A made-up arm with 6 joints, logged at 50 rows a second.
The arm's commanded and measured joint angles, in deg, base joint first. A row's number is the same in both.
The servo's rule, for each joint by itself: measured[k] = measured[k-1] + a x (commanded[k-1-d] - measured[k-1]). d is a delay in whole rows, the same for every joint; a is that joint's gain. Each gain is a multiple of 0.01, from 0.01 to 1. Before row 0 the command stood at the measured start. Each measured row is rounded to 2 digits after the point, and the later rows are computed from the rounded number. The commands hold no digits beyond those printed.
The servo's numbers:
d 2
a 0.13 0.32 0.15 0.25 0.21 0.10
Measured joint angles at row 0: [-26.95, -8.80, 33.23, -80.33, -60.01, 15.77]
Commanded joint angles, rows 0 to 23: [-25.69, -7.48, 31.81, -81.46, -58.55, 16.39]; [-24.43, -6.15, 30.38, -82.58, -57.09, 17.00]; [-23.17, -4.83, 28.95, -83.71, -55.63, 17.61]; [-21.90, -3.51, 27.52, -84.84, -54.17, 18.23]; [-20.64, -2.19, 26.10, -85.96, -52.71, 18.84]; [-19.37, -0.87, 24.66, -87.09, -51.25, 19.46]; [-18.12, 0.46, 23.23, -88.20, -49.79, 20.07]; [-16.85, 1.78, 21.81, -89.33, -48.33, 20.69]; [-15.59, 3.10, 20.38, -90.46, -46.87, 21.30]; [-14.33, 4.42, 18.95, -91.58, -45.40, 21.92]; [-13.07, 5.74, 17.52, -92.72, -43.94, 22.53]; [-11.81, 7.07, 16.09, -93.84, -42.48, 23.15]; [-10.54, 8.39, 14.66, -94.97, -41.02, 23.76]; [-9.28, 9.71, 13.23, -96.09, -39.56, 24.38]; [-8.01, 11.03, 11.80, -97.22, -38.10, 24.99]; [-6.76, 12.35, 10.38, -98.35, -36.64, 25.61]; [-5.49, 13.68, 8.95, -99.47, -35.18, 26.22]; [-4.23, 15.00, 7.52, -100.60, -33.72, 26.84]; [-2.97, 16.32, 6.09, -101.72, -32.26, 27.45]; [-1.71, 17.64, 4.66, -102.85, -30.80, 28.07]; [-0.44, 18.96, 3.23, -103.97, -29.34, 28.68]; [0.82, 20.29, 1.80, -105.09, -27.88, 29.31]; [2.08, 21.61, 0.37, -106.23, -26.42, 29.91]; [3.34, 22.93, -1.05, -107.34, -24.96, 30.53]
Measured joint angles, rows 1 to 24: [-26.95, -8.80, 33.23, -80.33, -60.01, 15.77]; [-26.95, -8.80, 33.23, -80.33, -60.01, 15.77]; [-26.79, -8.38, 33.02, -80.61, -59.70, 15.83]; [-26.48, -7.67, 32.62, -81.10, -59.15, 15.95]; [-26.05, -6.76, 32.07, -81.75, -58.41, 16.12]; [-25.51, -5.72, 31.39, -82.52, -57.52, 16.33]; [-24.88, -4.59, 30.60, -83.38, -56.51, 16.58]; [-24.16, -3.40, 29.71, -84.31, -55.41, 16.87]; [-23.37, -2.16, 28.74, -85.28, -54.23, 17.19]; [-22.52, -0.90, 27.70, -86.29, -52.99, 17.54]; [-21.62, 0.38, 26.60, -87.33, -51.70, 17.92]; [-20.67, 1.67, 25.45, -88.39, -50.38, 18.32]; [-19.68, 2.97, 24.26, -89.47, -49.03, 18.74]; [-18.66, 4.28, 23.03, -90.56, -47.65, 19.18]; [-17.60, 5.60, 21.77, -91.66, -46.26, 19.64]; [-16.52, 6.92, 20.49, -92.77, -44.85, 20.11]; [-15.41, 8.24, 19.19, -93.88, -43.43, 20.60]; [-14.29, 9.56, 17.87, -95.00, -42.00, 21.10]; [-13.15, 10.88, 16.53, -96.12, -40.57, 21.61]; [-11.99, 12.20, 15.18, -97.24, -39.13, 22.13]; [-10.82, 13.52, 13.82, -98.36, -37.69, 22.66]; [-9.64, 14.84, 12.45, -99.48, -36.24, 23.20]; [-8.44, 16.16, 11.07, -100.60, -34.79, 23.75]; [-7.24, 17.48, 9.68, -101.72, -33.34, 24.31]
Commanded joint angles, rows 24 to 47: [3.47, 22.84, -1.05, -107.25, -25.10, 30.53]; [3.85, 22.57, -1.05, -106.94, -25.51, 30.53]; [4.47, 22.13, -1.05, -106.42, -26.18, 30.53]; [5.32, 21.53, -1.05, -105.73, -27.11, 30.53]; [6.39, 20.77, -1.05, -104.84, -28.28, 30.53]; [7.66, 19.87, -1.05, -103.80, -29.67, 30.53]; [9.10, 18.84, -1.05, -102.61, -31.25, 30.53]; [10.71, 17.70, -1.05, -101.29, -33.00, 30.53]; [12.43, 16.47, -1.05, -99.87, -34.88, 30.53]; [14.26, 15.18, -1.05, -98.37, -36.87, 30.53]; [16.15, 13.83, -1.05, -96.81, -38.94, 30.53]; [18.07, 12.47, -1.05, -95.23, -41.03, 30.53]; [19.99, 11.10, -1.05, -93.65, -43.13, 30.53]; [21.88, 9.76, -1.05, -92.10, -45.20, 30.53]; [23.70, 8.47, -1.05, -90.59, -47.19, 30.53]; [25.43, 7.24, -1.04, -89.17, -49.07, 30.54]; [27.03, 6.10, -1.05, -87.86, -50.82, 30.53]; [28.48, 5.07, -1.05, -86.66, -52.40, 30.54]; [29.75, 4.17, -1.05, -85.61, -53.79, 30.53]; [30.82, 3.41, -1.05, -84.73, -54.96, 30.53]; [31.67, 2.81, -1.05, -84.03, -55.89, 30.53]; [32.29, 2.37, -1.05, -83.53, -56.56, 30.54]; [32.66, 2.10, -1.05, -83.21, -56.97, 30.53]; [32.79, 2.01, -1.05, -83.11, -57.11, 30.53]
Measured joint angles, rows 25 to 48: [-6.03, 18.80, 8.28, -102.85, -31.89, 24.87]; [-4.81, 20.12, 6.88, -103.97, -30.43, 25.44]; [-3.73, 20.99, 5.69, -104.79, -29.31, 25.95]; [-2.74, 21.50, 4.68, -105.33, -28.51, 26.41]; [-1.80, 21.70, 3.82, -105.60, -28.02, 26.82]; [-0.87, 21.65, 3.09, -105.63, -27.83, 27.19]; [0.07, 21.37, 2.47, -105.43, -27.92, 27.52]; [1.06, 20.89, 1.94, -105.02, -28.29, 27.82]; [2.11, 20.23, 1.49, -104.42, -28.91, 28.09]; [3.23, 19.42, 1.11, -103.64, -29.77, 28.33]; [4.43, 18.48, 0.79, -102.70, -30.84, 28.55]; [5.71, 17.42, 0.51, -101.62, -32.11, 28.75]; [7.07, 16.27, 0.28, -100.42, -33.54, 28.93]; [8.50, 15.05, 0.08, -99.12, -35.11, 29.09]; [9.99, 13.79, -0.09, -97.75, -36.79, 29.23]; [11.54, 12.50, -0.23, -96.34, -38.56, 29.36]; [13.12, 11.21, -0.35, -94.90, -40.37, 29.48]; [14.72, 9.94, -0.45, -93.47, -42.20, 29.59]; [16.32, 8.71, -0.54, -92.07, -44.01, 29.68]; [17.90, 7.55, -0.62, -90.72, -45.77, 29.77]; [19.44, 6.47, -0.68, -89.44, -47.45, 29.85]; [20.92, 5.49, -0.74, -88.26, -49.03, 29.92]; [22.32, 4.63, -0.79, -87.20, -50.47, 29.98]; [23.62, 3.91, -0.83, -86.28, -51.75, 30.04]
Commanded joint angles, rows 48 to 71: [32.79, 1.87, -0.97, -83.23, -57.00, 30.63]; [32.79, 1.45, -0.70, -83.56, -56.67, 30.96]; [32.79, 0.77, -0.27, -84.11, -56.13, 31.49]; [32.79, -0.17, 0.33, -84.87, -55.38, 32.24]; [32.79, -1.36, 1.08, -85.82, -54.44, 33.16]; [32.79, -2.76, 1.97, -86.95, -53.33, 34.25]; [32.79, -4.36, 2.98, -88.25, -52.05, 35.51]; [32.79, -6.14, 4.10, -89.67, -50.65, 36.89]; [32.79, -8.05, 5.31, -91.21, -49.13, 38.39]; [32.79, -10.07, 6.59, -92.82, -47.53, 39.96]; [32.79, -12.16, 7.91, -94.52, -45.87, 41.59]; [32.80, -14.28, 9.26, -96.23, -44.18, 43.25]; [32.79, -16.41, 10.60, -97.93, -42.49, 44.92]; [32.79, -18.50, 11.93, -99.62, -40.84, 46.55]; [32.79, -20.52, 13.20, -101.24, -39.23, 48.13]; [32.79, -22.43, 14.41, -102.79, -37.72, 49.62]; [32.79, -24.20, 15.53, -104.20, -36.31, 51.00]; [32.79, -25.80, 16.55, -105.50, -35.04, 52.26]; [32.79, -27.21, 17.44, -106.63, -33.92, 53.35]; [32.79, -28.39, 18.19, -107.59, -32.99, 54.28]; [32.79, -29.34, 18.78, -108.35, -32.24, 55.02]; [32.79, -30.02, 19.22, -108.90, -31.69, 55.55]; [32.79, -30.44, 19.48, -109.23, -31.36, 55.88]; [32.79, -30.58, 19.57, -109.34, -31.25, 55.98]
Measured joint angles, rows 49 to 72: [24.80, 3.33, -0.86, -85.51, -52.85, 30.09]; [25.84, 2.91, -0.89, -84.91, -53.74, 30.13]; [26.74, 2.58, -0.90, -84.49, -54.42, 30.18]; [27.53, 2.22, -0.87, -84.26, -54.89, 30.26]; [28.21, 1.76, -0.78, -84.22, -55.15, 30.38]; [28.81, 1.14, -0.61, -84.38, -55.20, 30.57]; [29.33, 0.34, -0.36, -84.74, -55.04, 30.83]; [29.78, -0.65, -0.01, -85.29, -54.68, 31.17]; [30.17, -1.84, 0.44, -86.03, -54.13, 31.60]; [30.51, -3.22, 0.99, -86.94, -53.40, 32.13]; [30.81, -4.77, 1.64, -88.01, -52.50, 32.76]; [31.07, -6.47, 2.38, -89.21, -51.46, 33.48]; [31.29, -8.29, 3.21, -90.54, -50.29, 34.29]; [31.49, -10.21, 4.12, -91.96, -49.01, 35.19]; [31.66, -12.19, 5.09, -93.45, -47.64, 36.16]; [31.81, -14.21, 6.12, -94.99, -46.21, 37.20]; [31.94, -16.23, 7.18, -96.55, -44.74, 38.29]; [32.05, -18.21, 8.26, -98.11, -43.27, 39.42]; [32.15, -20.13, 9.35, -99.63, -41.81, 40.58]; [32.23, -21.94, 10.43, -101.10, -40.39, 41.75]; [32.30, -23.63, 11.48, -102.48, -39.03, 42.91]; [32.36, -25.15, 12.49, -103.76, -37.76, 44.05]; [32.42, -26.49, 13.43, -104.91, -36.60, 45.15]; [32.47, -27.62, 14.30, -105.91, -35.57, 46.19]
